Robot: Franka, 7 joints.
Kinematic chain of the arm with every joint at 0, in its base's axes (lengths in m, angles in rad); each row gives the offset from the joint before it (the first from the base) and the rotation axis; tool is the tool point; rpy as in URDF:
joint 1: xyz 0 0 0.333 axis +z
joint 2: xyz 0 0 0 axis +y
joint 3: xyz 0 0 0.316 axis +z
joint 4: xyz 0.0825 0 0 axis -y
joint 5: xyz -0.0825 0 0.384 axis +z
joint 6: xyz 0 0 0 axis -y
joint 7: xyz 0.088 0 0 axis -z
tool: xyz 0 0 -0.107 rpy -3.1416 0 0
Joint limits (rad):
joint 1: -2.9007..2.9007
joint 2: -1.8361..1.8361
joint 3: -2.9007..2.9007
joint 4: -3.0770..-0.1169
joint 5: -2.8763..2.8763
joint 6: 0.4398..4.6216
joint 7: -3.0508..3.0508
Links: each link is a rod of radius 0.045 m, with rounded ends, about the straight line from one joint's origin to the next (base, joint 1, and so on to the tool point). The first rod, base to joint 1, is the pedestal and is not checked.
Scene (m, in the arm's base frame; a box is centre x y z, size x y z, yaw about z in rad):
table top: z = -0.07
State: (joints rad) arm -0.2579 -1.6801 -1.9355 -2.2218 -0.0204 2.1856 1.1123
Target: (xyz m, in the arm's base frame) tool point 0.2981 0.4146 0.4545
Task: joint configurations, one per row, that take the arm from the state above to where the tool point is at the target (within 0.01 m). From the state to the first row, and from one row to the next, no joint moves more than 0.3 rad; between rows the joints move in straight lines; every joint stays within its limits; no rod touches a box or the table.
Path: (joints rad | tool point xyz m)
1: 0.0106 -1.4317 -1.6788 -2.2297 -0.0120 2.2097 1.1123 | -0.0394 -0.5198 0.2820
2: 0.2790 -1.1833 -1.4222 -2.2376 -0.0036 2.2337 1.1123 | 0.1385 -0.4982 0.4182
3: 0.5475 -0.9349 -1.1655 -2.2455 0.0048 2.2578 1.1123 | 0.3311 -0.3612 0.5196
4: 0.8160 -0.6865 -0.9089 -2.2534 0.0131 2.2819 1.1123 | 0.4568 -0.1168 0.5629
5: 1.0845 -0.4381 -0.6522 -2.2613 0.0215 2.3059 1.1123 | 0.4507 0.1730 0.5387
6: 1.3529 -0.1897 -0.3956 -2.2692 0.0299 2.3300 1.1123 | 0.2981 0.4146 0.4545

